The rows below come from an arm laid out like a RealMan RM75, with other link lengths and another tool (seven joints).
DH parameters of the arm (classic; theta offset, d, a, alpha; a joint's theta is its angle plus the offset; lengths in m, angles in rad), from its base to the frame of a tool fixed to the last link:
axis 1: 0 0.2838 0 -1.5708
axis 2: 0 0 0 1.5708
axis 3: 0 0.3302 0 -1.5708
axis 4: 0 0 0 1.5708
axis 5: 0 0.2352 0 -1.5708
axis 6: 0 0 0 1.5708
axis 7: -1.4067 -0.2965 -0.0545 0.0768
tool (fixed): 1.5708 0.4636 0 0
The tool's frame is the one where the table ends.
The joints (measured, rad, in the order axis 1, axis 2, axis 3, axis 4, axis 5, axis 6, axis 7), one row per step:
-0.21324 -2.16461 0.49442 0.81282 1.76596 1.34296 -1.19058
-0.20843 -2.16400 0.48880 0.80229 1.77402 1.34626 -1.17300
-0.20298 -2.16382 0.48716 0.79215 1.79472 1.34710 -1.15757
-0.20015 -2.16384 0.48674 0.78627 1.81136 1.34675 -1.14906
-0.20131 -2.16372 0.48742 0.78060 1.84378 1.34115 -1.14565
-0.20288 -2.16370 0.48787 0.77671 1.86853 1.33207 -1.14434
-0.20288 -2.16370 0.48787 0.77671 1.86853 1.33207 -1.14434
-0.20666 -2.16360 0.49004 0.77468 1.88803 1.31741 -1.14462
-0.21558 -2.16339 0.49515 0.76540 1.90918 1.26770 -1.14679
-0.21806 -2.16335 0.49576 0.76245 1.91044 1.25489 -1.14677
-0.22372 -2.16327 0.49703 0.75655 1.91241 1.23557 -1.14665
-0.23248 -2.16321 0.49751 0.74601 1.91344 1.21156 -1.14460
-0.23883 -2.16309 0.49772 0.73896 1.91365 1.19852 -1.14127
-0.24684 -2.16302 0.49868 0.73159 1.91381 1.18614 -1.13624
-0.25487 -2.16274 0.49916 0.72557 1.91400 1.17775 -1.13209
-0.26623 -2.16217 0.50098 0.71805 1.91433 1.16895 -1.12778
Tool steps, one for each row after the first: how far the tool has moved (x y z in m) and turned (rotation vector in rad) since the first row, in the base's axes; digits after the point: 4 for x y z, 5 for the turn. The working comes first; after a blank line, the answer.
Tool pose at each row, in the base's axes (x y z in m, rotation vector in rad; the steps are taken from these numbers as rounded here):
-0.4329 0.2881 -0.0074 -2.11942 -0.57965 -0.46110
-0.4365 0.2838 -0.0098 -2.12465 -0.57786 -0.44982
-0.4409 0.2779 -0.0141 -2.14210 -0.57992 -0.42751
-0.4437 0.2741 -0.0171 -2.15617 -0.58192 -0.41085
-0.4471 0.2704 -0.0214 -2.18158 -0.58843 -0.38163
-0.4502 0.2683 -0.0244 -2.19777 -0.59543 -0.35583
-0.4502 0.2683 -0.0244 -2.19777 -0.59543 -0.35583
-0.4528 0.2683 -0.0264 -2.20784 -0.60052 -0.32991
-0.4589 0.2721 -0.0295 -2.20219 -0.62109 -0.27917
-0.4601 0.2736 -0.0299 -2.19698 -0.62596 -0.26978
-0.4614 0.2764 -0.0310 -2.19062 -0.63228 -0.25723
-0.4626 0.2805 -0.0329 -2.18252 -0.63977 -0.24458
-0.4629 0.2833 -0.0343 -2.17925 -0.64093 -0.23819
-0.4626 0.2867 -0.0358 -2.17825 -0.63814 -0.23240
-0.4617 0.2901 -0.0370 -2.17886 -0.63359 -0.22965
-0.4599 0.2948 -0.0385 -2.18228 -0.62600 -0.22833

-0.0036 -0.0043 -0.0024 -0.00501 0.00873 0.00143
-0.0080 -0.0102 -0.0067 -0.02335 0.02363 0.00561
-0.0108 -0.0140 -0.0097 -0.03824 0.03446 0.00866
-0.0142 -0.0177 -0.0140 -0.06616 0.05204 0.01558
-0.0173 -0.0198 -0.0170 -0.08558 0.06704 0.02436
-0.0173 -0.0198 -0.0170 -0.08558 0.06704 0.02436
-0.0199 -0.0198 -0.0190 -0.09892 0.08293 0.03383
-0.0260 -0.0160 -0.0221 -0.10535 0.11060 0.06719
-0.0272 -0.0145 -0.0225 -0.10310 0.11545 0.07541
-0.0285 -0.0117 -0.0236 -0.10065 0.12198 0.08609
-0.0297 -0.0076 -0.0255 -0.09704 0.12818 0.09814
-0.0300 -0.0048 -0.0269 -0.09517 0.13233 0.10229
-0.0297 -0.0014 -0.0284 -0.09408 0.13755 0.10296
-0.0288 0.0020 -0.0296 -0.09354 0.14127 0.10086
-0.0270 0.0067 -0.0311 -0.09448 0.14509 0.09537

